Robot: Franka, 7 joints.
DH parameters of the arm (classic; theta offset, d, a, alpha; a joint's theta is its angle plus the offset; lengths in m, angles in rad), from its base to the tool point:
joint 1: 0 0.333 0 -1.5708
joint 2: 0 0 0 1.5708
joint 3: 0 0.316 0.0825 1.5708
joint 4: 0 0 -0.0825 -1.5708
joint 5: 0 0.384 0 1.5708
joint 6: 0 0 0.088 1.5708
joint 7: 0 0.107 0 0
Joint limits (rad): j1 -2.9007..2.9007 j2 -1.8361..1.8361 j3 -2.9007..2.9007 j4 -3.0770..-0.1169 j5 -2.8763..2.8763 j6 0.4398..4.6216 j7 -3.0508..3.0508
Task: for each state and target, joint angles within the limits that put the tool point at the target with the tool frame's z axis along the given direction. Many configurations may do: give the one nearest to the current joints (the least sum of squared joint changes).
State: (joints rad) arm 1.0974 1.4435 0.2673 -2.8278 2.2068 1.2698 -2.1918
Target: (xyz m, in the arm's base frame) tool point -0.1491 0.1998 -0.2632 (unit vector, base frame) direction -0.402 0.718 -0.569
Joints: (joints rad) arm 1.2614 1.7366 0.2852 -2.0085 2.6584 1.8607 -2.1918
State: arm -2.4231 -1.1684 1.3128 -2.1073 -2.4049 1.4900 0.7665
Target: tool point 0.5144 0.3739 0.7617 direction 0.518 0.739 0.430
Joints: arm -2.1047 -1.7420 0.4595 -1.4048 -2.8763 2.3121 0.7665
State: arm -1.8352 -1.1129 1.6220 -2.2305 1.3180 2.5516 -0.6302
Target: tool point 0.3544 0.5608 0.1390 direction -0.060 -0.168 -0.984
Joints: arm -1.3379 -1.1933 2.1109 -1.5754 1.0048 1.9402 -0.6302
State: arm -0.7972 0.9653 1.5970 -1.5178 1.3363 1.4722 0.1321
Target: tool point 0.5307 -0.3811 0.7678 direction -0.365 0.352 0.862
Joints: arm -1.2116 1.1593 1.7501 -0.8803 1.5390 1.4915 0.1321
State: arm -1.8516 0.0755 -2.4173 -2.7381 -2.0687 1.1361 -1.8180
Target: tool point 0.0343 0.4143 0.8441 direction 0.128 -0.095 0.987
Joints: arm -2.1920 0.4560 -2.7063 -1.9835 -2.8081 1.5122 -1.8180
